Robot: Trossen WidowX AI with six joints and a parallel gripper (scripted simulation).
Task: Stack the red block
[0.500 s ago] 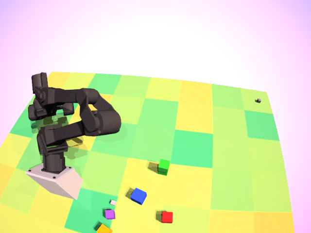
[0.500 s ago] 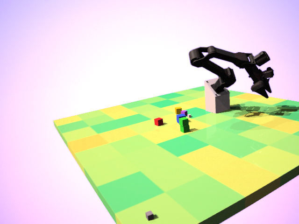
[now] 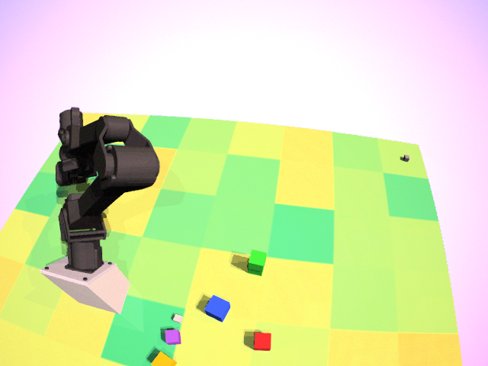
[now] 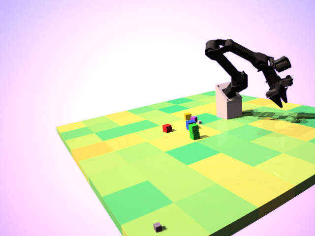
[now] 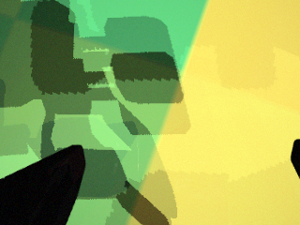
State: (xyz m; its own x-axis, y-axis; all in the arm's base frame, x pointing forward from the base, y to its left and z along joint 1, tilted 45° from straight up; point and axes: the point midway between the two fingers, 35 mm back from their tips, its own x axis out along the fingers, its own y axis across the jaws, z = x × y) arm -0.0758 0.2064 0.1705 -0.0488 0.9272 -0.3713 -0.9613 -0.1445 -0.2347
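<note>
My gripper tip is 460 mm short of the red block, 370 mm to the left of it and 70 mm above it. Round my gripper tip: purple block 270 mm ahead, 370 mm to the right, 70 mm below; tiny pale block 270 mm ahead, 330 mm to the right, 80 mm below; blue block 360 mm ahead, 300 mm to the right, 70 mm below.
</note>
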